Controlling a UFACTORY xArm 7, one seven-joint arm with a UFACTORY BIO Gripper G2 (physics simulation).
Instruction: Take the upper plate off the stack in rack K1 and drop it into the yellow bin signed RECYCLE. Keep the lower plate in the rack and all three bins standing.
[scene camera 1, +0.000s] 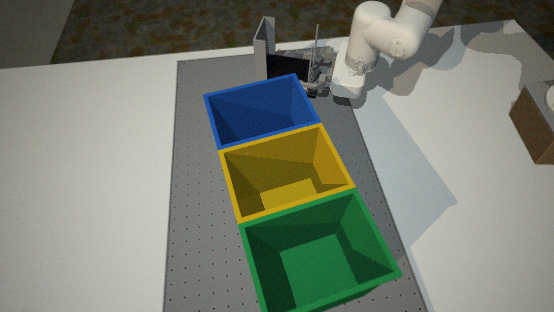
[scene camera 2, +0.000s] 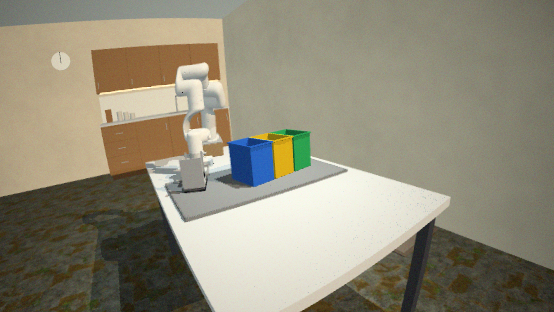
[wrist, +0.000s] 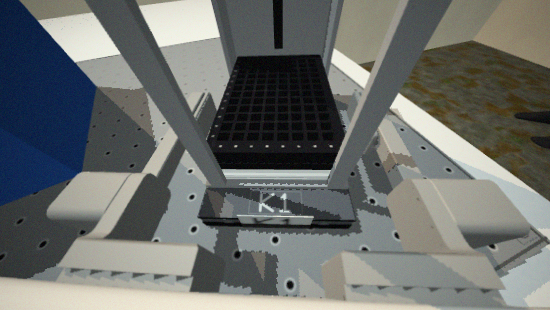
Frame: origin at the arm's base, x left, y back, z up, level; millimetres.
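Where they show: hand, its tool point: (scene camera 1: 298, 68) (wrist: 279, 121).
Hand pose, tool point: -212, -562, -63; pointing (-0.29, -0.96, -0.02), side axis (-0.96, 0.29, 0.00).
After its pixels a point has its place, as x, y, z.
Rack K1 (scene camera 1: 260, 60) {-189, -660, -12} (scene camera 2: 191, 175) {-241, -660, -31} (wrist: 310, 30) {-266, -649, -41} stands at the mat's far end. In the wrist view a black gridded plate (wrist: 275, 105) {-213, -577, -61} lies flat on top of the stack between its posts. A pale strip shows beneath the plate's black side; I cannot tell whether it is the lower plate. My gripper (wrist: 279, 107) {-213, -562, -63} is partly open, with one finger on each side of the black plate, outside the rack posts, holding nothing. Small gaps show beside the plate. The yellow bin (scene camera 1: 297, 205) {228, -610, 71} (scene camera 2: 284, 157) {190, -707, -20} stands upright between the other two; its sign is not readable.
The blue bin (scene camera 1: 262, 110) {-21, -658, -2} (scene camera 2: 255, 162) {25, -753, -2} stands nearest the rack, left of my gripper in the wrist view. The green bin (scene camera 1: 320, 265) {272, -563, -106} (scene camera 2: 302, 152) {313, -673, -24} stands beyond the yellow one. Two tall front posts rise near my fingers. A brown box (scene camera 1: 530, 127) {3, -58, -73} is at the right.
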